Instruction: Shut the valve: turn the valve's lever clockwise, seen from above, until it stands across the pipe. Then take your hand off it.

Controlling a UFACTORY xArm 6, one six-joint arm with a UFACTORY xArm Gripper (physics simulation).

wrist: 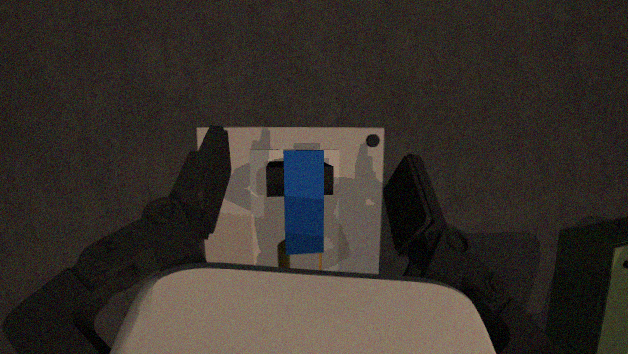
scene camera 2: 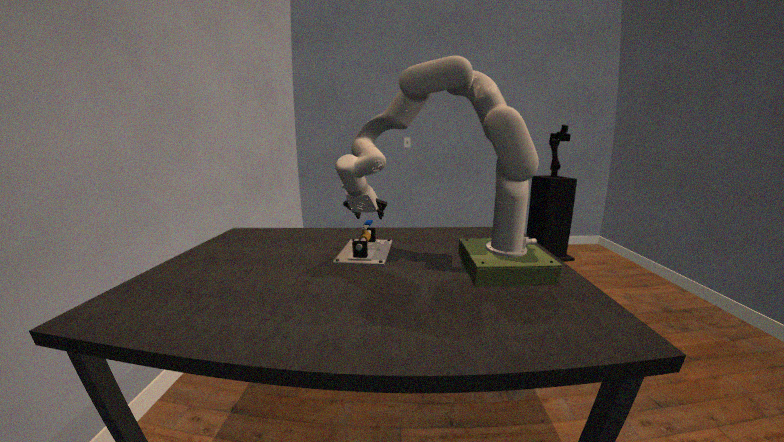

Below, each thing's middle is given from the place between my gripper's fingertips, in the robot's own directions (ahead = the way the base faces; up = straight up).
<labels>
The blue valve lever (wrist: 303, 169) is 10 mm ahead of my hand, 50 mm to the left of it and 20 mm below it. Also, from my hand: pale base plate (scene camera 2: 380, 256): 20 mm ahead, 90 mm to the left, 100 mm below.
</labels>
